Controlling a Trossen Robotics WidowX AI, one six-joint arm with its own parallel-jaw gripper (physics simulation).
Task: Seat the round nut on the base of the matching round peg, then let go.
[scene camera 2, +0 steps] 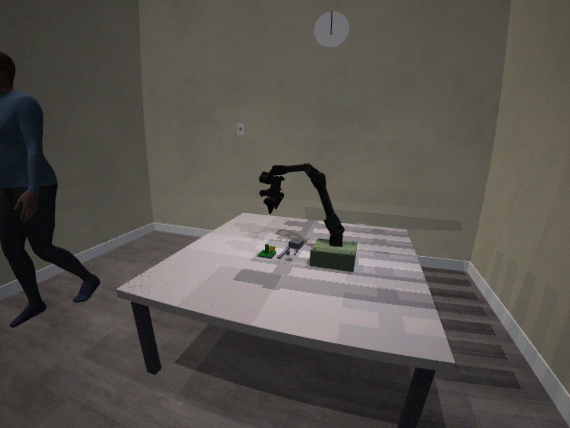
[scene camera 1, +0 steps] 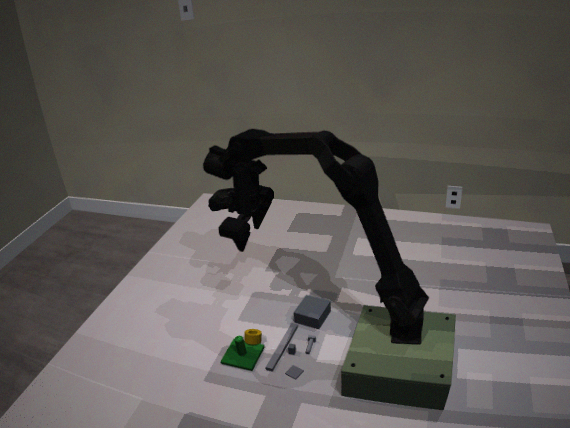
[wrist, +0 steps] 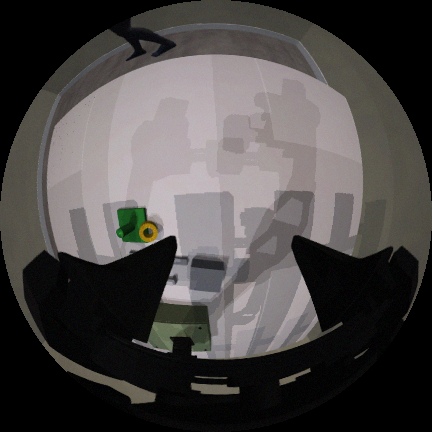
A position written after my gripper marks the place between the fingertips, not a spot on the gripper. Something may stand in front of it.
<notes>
My gripper [scene camera 1: 249, 239] is open, with nothing in its grasp. I also see a green base [wrist: 129, 219].
My gripper shows as well in the wrist view [wrist: 236, 242].
</notes>
